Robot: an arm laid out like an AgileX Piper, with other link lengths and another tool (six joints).
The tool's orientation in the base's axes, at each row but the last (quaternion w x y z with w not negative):
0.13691, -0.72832, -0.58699, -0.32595
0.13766, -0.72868, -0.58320, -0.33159
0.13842, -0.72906, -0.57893, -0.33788
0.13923, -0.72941, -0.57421, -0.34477
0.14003, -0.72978, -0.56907, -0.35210
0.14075, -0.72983, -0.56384, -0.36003
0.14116, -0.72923, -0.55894, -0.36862
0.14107, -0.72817, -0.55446, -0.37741
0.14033, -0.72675, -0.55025, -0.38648
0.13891, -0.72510, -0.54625, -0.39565
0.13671, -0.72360, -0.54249, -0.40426
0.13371, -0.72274, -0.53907, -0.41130
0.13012, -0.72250, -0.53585, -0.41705
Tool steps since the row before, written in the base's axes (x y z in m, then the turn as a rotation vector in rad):
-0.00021, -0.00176, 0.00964, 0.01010, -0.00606, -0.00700
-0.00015, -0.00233, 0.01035, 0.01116, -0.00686, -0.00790
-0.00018, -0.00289, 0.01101, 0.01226, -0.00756, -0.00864
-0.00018, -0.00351, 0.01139, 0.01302, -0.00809, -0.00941
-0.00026, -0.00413, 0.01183, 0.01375, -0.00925, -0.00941
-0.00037, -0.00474, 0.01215, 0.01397, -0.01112, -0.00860
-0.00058, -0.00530, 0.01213, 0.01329, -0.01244, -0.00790
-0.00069, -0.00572, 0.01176, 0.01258, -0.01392, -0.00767
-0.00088, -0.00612, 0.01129, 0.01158, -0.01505, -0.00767
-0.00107, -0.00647, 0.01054, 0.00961, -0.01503, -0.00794
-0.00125, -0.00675, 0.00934, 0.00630, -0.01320, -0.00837
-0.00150, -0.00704, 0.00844, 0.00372, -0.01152, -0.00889
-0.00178, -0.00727, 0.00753, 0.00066, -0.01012, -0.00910
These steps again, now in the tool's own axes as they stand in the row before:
0.00476, 0.00205, -0.00832, -0.00810, 0.00991, 0.00489
0.00488, 0.00244, -0.00910, -0.00918, 0.01097, 0.00543
0.00500, 0.00276, -0.00985, -0.01007, 0.01206, 0.00593
0.00493, 0.00309, -0.01041, -0.01090, 0.01278, 0.00643
0.00491, 0.00337, -0.01102, -0.01167, 0.01382, 0.00599
0.00485, 0.00363, -0.01155, -0.01244, 0.01480, 0.00435
0.00461, 0.00375, -0.01185, -0.01297, 0.01476, 0.00280
0.00422, 0.00385, -0.01178, -0.01391, 0.01467, 0.00144
0.00377, 0.00387, -0.01168, -0.01479, 0.01416, 0.00032
0.00314, 0.00383, -0.01138, -0.01515, 0.01232, -0.00032
0.00219, 0.00365, -0.01078, -0.01451, 0.00856, -0.00033
0.00140, 0.00347, -0.01044, -0.01398, 0.00550, -0.00010
0.00061, 0.00323, -0.01010, -0.01344, 0.00219, -0.00049

